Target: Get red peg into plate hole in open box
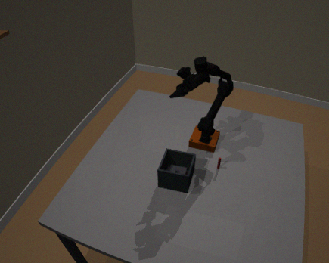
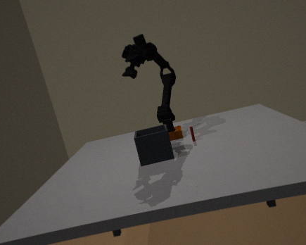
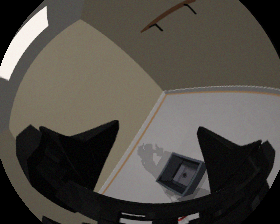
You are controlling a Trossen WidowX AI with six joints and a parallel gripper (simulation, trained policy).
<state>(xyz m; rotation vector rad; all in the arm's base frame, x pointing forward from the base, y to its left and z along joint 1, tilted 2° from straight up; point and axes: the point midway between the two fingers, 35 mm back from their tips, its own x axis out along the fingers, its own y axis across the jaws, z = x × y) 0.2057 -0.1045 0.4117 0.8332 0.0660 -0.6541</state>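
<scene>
Right now the red peg is 410 mm below my gripper tip, 260 mm to the left of it and 70 mm behind it. From my gripper tip the other things lie so: plate (410 mm below, 100 mm ahead, 80 mm to the left).
</scene>
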